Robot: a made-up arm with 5 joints. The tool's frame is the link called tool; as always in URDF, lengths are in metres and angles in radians. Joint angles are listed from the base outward.
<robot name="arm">
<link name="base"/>
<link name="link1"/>
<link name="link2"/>
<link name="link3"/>
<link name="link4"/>
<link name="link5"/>
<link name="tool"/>
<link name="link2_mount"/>
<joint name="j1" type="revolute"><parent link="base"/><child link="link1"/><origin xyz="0.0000 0.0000 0.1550"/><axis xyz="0 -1 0"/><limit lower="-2.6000" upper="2.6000"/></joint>
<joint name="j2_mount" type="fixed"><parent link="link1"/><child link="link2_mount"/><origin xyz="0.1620 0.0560 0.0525"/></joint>
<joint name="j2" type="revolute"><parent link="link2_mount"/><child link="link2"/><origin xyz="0.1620 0.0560 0.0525"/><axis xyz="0 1 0"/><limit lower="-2.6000" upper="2.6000"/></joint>
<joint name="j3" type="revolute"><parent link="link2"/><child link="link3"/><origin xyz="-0.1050 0.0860 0.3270"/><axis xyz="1 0 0"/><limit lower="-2.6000" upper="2.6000"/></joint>
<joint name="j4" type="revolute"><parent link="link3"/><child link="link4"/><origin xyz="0.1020 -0.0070 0.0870"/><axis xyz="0 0 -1"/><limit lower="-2.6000" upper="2.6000"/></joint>
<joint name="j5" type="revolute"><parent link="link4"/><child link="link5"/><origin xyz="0.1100 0.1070 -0.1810"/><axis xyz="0 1 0"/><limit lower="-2.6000" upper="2.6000"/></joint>
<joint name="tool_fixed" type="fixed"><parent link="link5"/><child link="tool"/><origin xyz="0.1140 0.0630 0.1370"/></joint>
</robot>
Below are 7 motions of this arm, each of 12 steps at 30 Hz.
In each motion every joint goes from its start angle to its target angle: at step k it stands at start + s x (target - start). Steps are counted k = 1, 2, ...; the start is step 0. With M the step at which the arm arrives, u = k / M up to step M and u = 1 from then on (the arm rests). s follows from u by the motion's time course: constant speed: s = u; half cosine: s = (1 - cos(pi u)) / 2; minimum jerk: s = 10 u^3 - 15 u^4 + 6 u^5.
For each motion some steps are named. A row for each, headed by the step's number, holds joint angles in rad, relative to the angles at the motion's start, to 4 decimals.
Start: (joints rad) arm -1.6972 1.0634 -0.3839 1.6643 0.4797
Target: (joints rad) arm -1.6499 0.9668 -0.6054 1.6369 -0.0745
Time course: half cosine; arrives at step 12
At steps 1, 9, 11, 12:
1: 0.0008 -0.0016 -0.0038 -0.0005 -0.0094
9: 0.0404 -0.0825 -0.1891 -0.0234 -0.4730
11: 0.0465 -0.0950 -0.2177 -0.0269 -0.5448
12: 0.0473 -0.0966 -0.2215 -0.0274 -0.5542

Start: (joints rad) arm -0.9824 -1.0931 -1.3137 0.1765 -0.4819
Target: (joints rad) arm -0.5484 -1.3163 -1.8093 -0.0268 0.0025
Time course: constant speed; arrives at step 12
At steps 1, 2, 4, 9, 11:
1: 0.0362 -0.0186 -0.0413 -0.0169 0.0404
2: 0.0723 -0.0372 -0.0826 -0.0339 0.0807
4: 0.1447 -0.0744 -0.1652 -0.0678 0.1615
9: 0.3255 -0.1674 -0.3717 -0.1525 0.3633
11: 0.3978 -0.2046 -0.4543 -0.1864 0.4440

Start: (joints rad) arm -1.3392 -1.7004 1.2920 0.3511 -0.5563
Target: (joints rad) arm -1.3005 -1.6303 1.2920 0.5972 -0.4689
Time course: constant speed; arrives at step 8
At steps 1, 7, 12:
1: 0.0048 0.0088 0.0000 0.0308 0.0109
7: 0.0339 0.0613 0.0000 0.2153 0.0765
12: 0.0387 0.0701 0.0000 0.2461 0.0874

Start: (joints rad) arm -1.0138 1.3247 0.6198 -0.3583 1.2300
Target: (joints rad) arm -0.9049 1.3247 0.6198 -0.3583 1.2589
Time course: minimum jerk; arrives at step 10
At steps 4, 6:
4: 0.0346 0.0000 0.0000 0.0000 0.0092
6: 0.0743 0.0000 0.0000 0.0000 0.0197

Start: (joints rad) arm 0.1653 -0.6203 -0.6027 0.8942 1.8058
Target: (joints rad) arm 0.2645 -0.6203 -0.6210 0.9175 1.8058
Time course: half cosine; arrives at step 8
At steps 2, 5, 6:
2: 0.0145 0.0000 -0.0027 0.0034 0.0000
5: 0.0686 0.0000 -0.0127 0.0161 0.0000
6: 0.0847 0.0000 -0.0156 0.0199 0.0000

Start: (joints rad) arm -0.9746 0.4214 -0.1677 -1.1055 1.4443
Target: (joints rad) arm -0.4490 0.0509 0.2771 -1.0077 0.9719
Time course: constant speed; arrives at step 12
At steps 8, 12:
8: 0.3504 -0.2470 0.2965 0.0652 -0.3149
12: 0.5256 -0.3705 0.4448 0.0978 -0.4724

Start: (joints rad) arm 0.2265 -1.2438 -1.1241 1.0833 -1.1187
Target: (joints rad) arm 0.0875 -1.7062 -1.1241 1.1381 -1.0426
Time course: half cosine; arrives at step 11
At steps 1, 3, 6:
1: -0.0028 -0.0094 0.0000 0.0011 0.0015
3: -0.0240 -0.0798 0.0000 0.0095 0.0131
6: -0.0794 -0.2641 0.0000 0.0313 0.0435

